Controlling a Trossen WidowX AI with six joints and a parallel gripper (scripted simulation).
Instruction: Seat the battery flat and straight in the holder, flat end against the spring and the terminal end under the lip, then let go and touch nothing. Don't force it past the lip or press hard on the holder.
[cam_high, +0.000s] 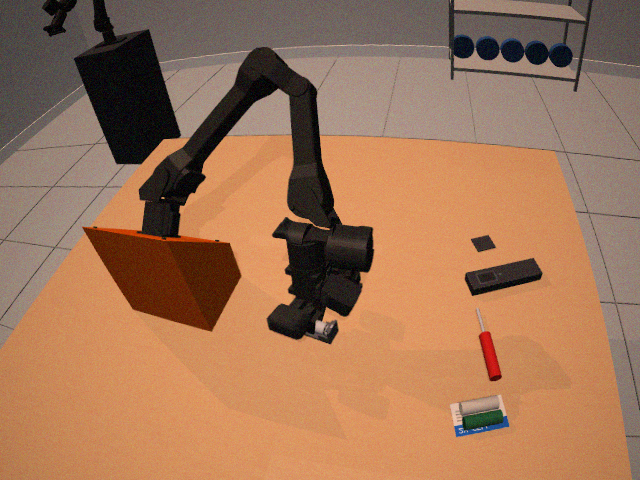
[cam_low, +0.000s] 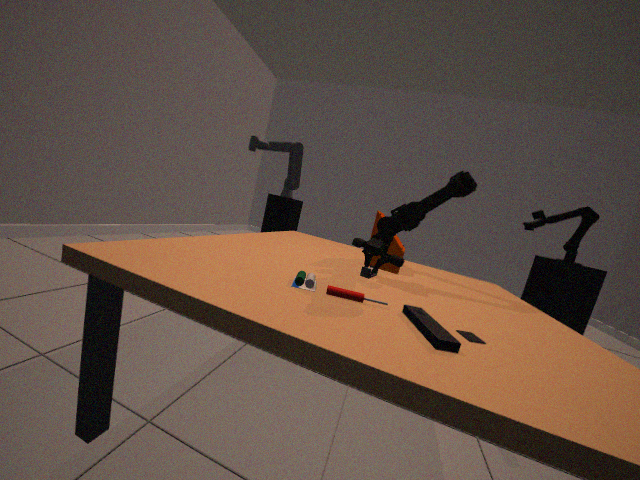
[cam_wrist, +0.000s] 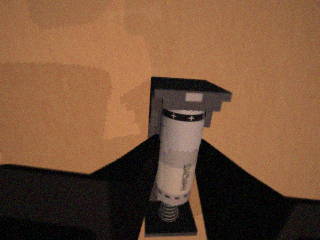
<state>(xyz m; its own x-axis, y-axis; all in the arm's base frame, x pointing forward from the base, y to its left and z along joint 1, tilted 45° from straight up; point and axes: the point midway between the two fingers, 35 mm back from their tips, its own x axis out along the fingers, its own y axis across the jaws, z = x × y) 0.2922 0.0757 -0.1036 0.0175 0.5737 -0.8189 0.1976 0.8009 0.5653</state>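
The battery lies 10 mm above my gripper tip. From my gripper tip the other things lie so: red screwdriver (310 mm ahead, 30 mm to the left); dark battery cover (300 mm ahead, 280 mm to the left, 10 mm below); black remote (340 mm ahead, 180 mm to the left, 10 mm above).
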